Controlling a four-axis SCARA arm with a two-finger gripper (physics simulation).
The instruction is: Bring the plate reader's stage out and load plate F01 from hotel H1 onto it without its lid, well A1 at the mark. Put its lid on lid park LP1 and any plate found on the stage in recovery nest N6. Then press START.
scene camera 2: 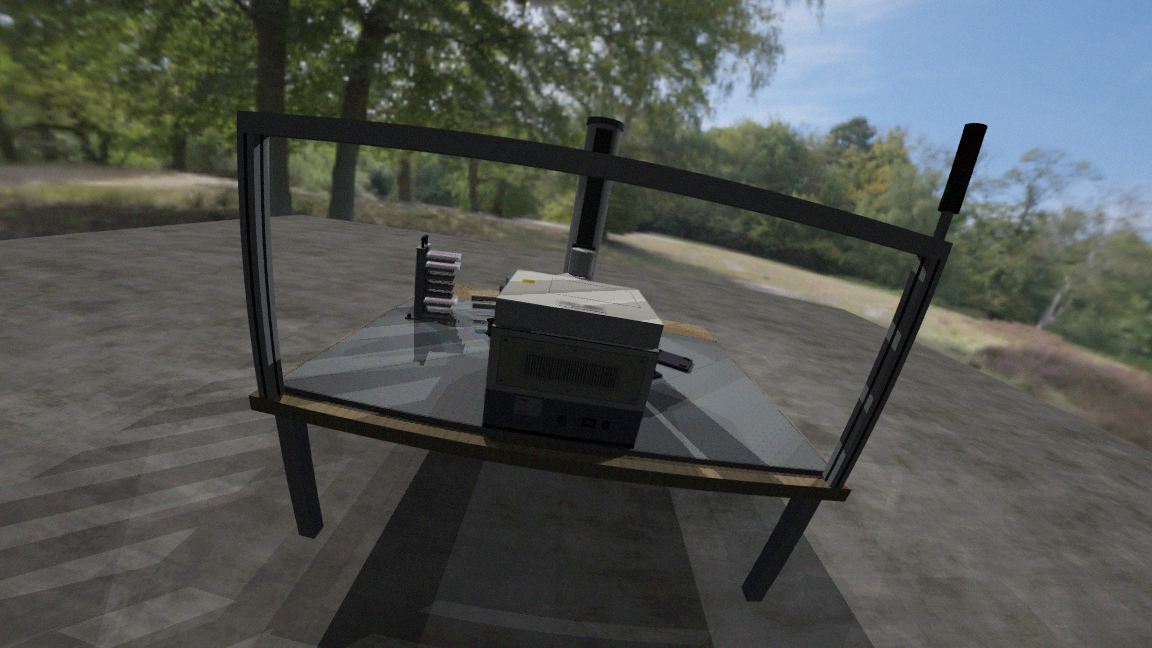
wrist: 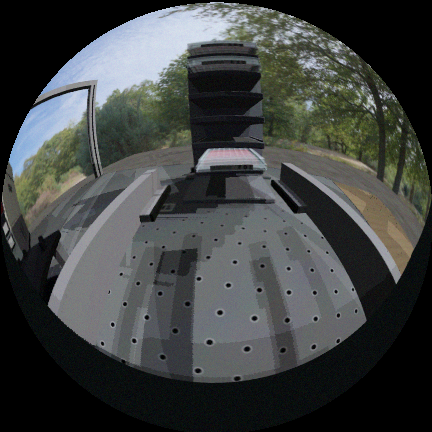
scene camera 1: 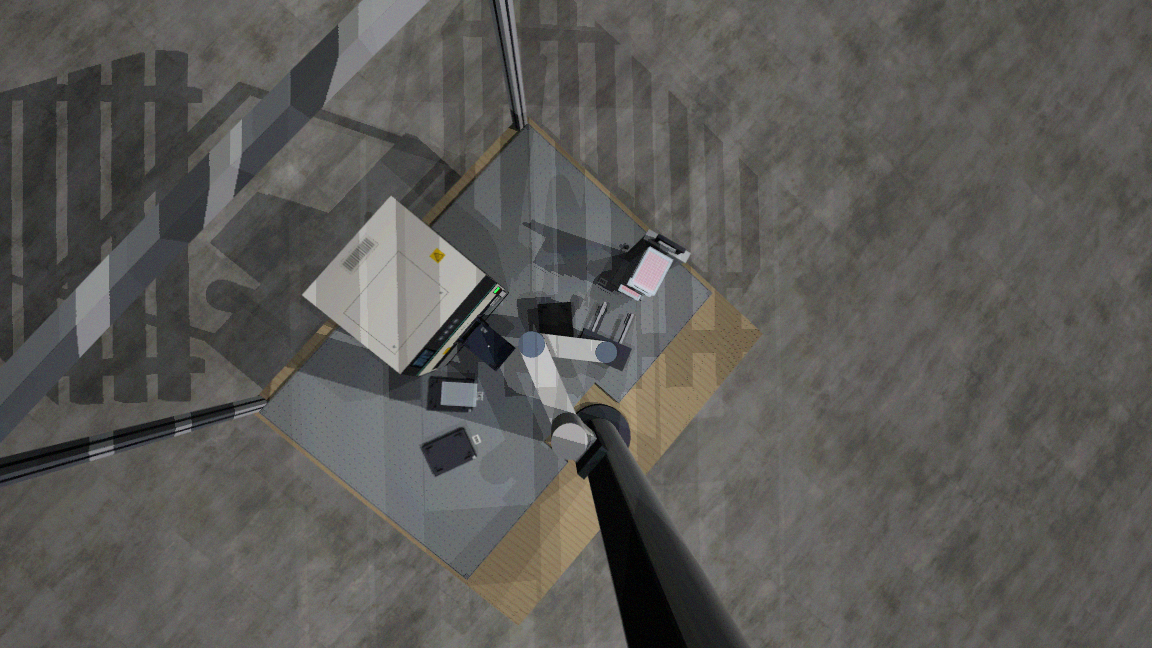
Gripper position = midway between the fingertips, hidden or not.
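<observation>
The gripper [scene camera 1: 618, 308] is visible in the wrist view too [wrist: 220, 173]. A perforated deck [scene camera 1: 535, 224] can be seen in scene camera 2 [scene camera 2: 715, 411] and in the wrist view [wrist: 226, 291] as well. The scene also includes a dark stage [scene camera 1: 494, 356], a nest labelled LP1 [scene camera 1: 435, 384] and a frame post [scene camera 2: 253, 140].
</observation>
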